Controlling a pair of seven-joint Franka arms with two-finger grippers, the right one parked.
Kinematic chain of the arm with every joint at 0, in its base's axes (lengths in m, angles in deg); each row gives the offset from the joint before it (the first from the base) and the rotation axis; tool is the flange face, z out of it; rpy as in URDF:
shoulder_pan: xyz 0 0 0.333 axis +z
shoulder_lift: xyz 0 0 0 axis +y
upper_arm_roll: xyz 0 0 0.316 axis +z
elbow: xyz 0.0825 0 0 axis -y
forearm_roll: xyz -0.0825 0 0.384 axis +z
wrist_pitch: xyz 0 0 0 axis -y
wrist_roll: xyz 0.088 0 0 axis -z
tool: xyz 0 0 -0.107 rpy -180 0 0
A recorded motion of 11 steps. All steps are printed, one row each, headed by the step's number.
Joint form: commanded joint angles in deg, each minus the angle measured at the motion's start. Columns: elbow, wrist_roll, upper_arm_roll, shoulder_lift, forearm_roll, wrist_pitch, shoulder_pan.
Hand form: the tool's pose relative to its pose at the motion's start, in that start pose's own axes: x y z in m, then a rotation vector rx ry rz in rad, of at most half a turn. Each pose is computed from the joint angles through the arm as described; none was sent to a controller.
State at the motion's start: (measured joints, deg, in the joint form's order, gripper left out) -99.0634 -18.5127 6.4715 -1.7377 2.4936 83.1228 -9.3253
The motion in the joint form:
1: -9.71 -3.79 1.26 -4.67 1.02 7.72 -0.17
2: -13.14 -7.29 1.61 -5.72 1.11 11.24 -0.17
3: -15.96 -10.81 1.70 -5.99 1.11 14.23 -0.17
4: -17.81 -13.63 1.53 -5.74 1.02 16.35 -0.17
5: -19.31 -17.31 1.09 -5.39 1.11 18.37 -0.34
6: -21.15 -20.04 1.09 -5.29 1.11 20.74 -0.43
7: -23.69 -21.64 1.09 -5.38 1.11 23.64 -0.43
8: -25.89 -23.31 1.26 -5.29 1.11 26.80 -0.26
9: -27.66 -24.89 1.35 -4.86 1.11 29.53 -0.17
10: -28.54 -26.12 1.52 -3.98 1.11 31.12 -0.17
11: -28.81 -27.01 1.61 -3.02 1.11 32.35 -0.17
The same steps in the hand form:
1: -0.0075 -0.0147 0.0315 -0.0134 0.0435 -0.0776
2: -0.0070 -0.0171 0.0465 -0.0246 0.0601 -0.1409
3: -0.0049 -0.0159 0.0632 -0.0308 0.0659 -0.2008
4: -0.0025 -0.0122 0.0771 -0.0329 0.0656 -0.2453
5: -0.0010 -0.0050 0.0888 -0.0320 0.0702 -0.2974
6: 0.0006 -0.0026 0.1012 -0.0373 0.0763 -0.3415
7: 0.0009 -0.0011 0.1172 -0.0430 0.0824 -0.3666
8: 0.0032 -0.0022 0.1315 -0.0536 0.0938 -0.3990
9: 0.0057 -0.0017 0.1454 -0.0603 0.1008 -0.4275
10: 0.0094 -0.0011 0.1572 -0.0594 0.0980 -0.4506
11: 0.0137 0.0002 0.1651 -0.0591 0.0983 -0.4671

